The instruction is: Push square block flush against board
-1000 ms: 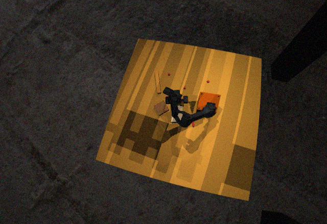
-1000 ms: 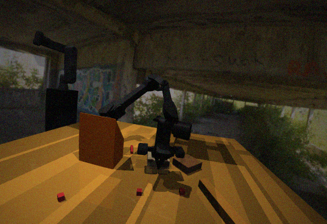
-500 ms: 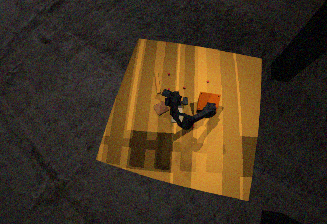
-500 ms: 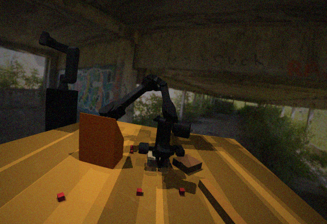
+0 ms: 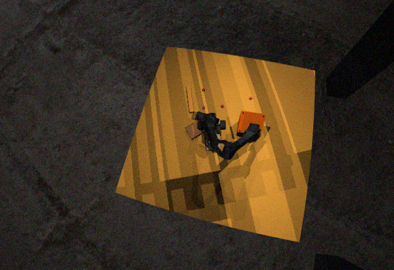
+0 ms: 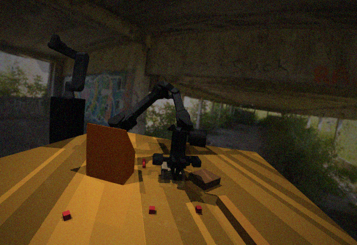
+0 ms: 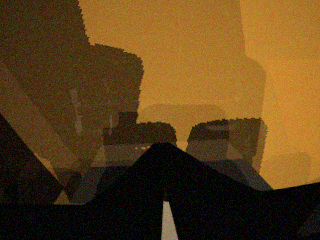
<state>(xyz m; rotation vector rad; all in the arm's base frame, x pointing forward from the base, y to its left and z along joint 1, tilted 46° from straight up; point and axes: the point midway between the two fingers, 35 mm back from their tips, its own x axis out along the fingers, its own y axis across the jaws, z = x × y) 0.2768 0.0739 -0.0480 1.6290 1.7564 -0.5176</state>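
My gripper tip is now 160 mm past the red peg and 110 mm to the right of it. Round my gripper tip: flat brown square block (120 mm ahead, 40 mm to the left, 10 mm above).
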